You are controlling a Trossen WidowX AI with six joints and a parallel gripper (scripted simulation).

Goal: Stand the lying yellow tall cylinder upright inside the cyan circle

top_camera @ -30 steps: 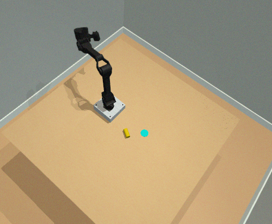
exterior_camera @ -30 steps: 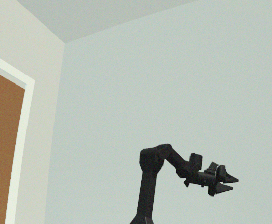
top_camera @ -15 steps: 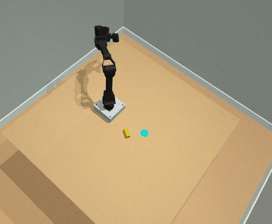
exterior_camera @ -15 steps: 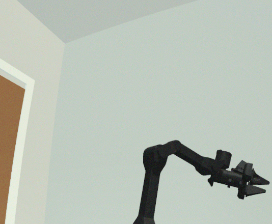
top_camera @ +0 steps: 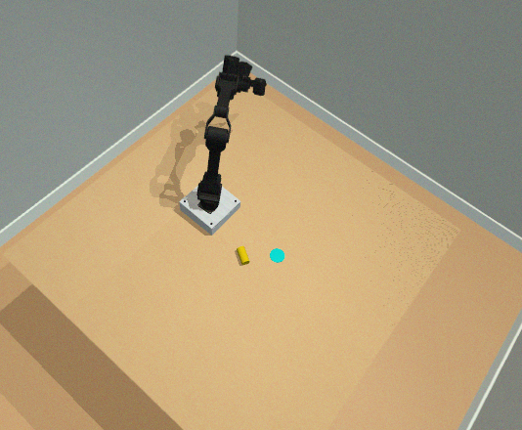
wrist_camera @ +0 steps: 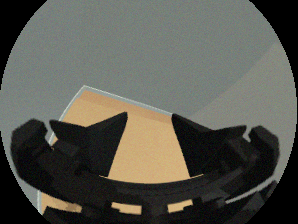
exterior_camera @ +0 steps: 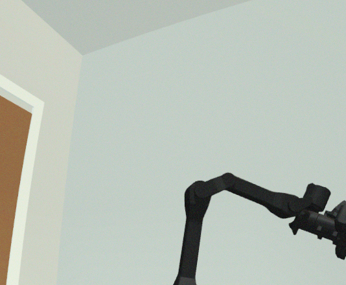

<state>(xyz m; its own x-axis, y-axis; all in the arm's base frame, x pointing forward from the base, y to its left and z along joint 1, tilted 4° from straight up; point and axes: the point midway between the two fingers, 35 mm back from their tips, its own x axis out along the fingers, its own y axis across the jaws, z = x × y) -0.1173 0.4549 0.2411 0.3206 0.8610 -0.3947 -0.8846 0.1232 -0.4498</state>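
The yellow tall cylinder is 32 cm ahead of my gripper tip, 58 cm to the right of it and 26 cm below it. Also, from my gripper tip: cyan circle: 43 cm ahead, 50 cm to the right, 27 cm below.
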